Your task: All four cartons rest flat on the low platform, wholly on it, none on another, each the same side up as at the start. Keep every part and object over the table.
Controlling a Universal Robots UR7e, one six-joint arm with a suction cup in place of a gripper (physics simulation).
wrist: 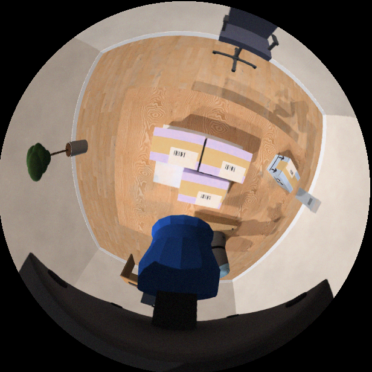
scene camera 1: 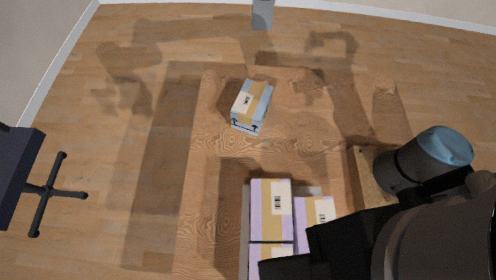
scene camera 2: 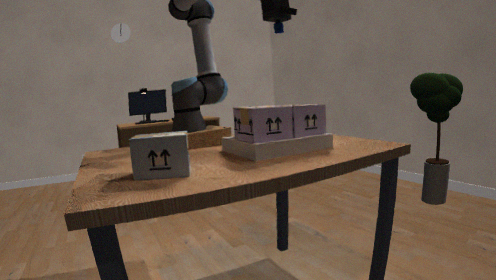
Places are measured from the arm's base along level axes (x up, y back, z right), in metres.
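Where they show: hand, its tool point: (scene camera 2: 279, 32); arm's base, origin of its link: (scene camera 1: 393, 174) (scene camera 2: 189, 131).
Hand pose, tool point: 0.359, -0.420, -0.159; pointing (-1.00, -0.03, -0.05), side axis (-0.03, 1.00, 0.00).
Things, the pixels of their top centre, and the offset from my tool point, as dx, dy, dz. Level surfaces: height alone.
- light blue carton, centre of its top: (scene camera 2: 159, 134) (scene camera 1: 252, 98) -0.314, -0.008, +0.459
- low platform, centre of its top: (scene camera 1: 283, 242) (scene camera 2: 277, 135) -0.370, +0.024, +0.016
- wooden table, height of its surface: dx -0.418
A light blue carton (scene camera 1: 251, 105) (scene camera 2: 160, 156) (wrist: 283, 172) stands on the table, arrows up, apart from the low platform (scene camera 1: 245, 220) (scene camera 2: 295, 148) (wrist: 167, 175). Three lilac cartons sit side by side on the platform: one (scene camera 1: 265, 210) (scene camera 2: 272, 125) (wrist: 225, 157) nearest the blue one, a second (scene camera 1: 260, 260) (scene camera 2: 310, 120) (wrist: 172, 145) end to end with it, and a third (scene camera 1: 305, 215) (wrist: 204, 187) on the robot's side. Whether the third's outer edge overhangs is hidden. My suction gripper (scene camera 2: 279, 31) (wrist: 181, 220) is off and empty, high above the table.
The wooden table (scene camera 2: 225, 170) carries the platform and cartons. The arm's base (scene camera 2: 189, 120) stands behind it. In scene camera 1 the dark arm (scene camera 1: 440, 235) covers the lower right, including part of the platform. A chair (wrist: 245, 37) and a plant (scene camera 2: 436, 95) stand off the table.
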